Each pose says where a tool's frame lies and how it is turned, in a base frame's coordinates. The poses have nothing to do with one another.
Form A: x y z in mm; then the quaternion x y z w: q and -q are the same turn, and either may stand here.
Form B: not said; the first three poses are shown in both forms.
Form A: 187 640 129 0.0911 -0.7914 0.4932 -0.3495
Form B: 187 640 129 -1.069 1.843 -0.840
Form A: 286 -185 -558 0.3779 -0.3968 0.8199 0.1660
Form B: 286 -185 -558 -2.532 1.160 -1.010
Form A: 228 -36 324 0.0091 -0.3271 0.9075 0.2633
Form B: 228 -36 324 -1.881 0.667 -1.825
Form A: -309 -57 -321 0.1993 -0.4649 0.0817 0.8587
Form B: -309 -57 -321 2.831 1.061 -2.642
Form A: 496 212 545 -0.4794 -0.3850 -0.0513 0.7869
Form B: 496 212 545 -2.313 1.324 2.182
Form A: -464 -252 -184 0.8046 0.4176 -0.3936 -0.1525
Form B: -464 -252 -184 -0.848 2.270 -3.032
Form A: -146 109 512 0.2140 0.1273 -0.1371 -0.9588
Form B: -146 109 512 -1.965 0.503 2.249
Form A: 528 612 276 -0.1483 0.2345 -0.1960 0.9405
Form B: 528 612 276 -0.769 0.562 0.358
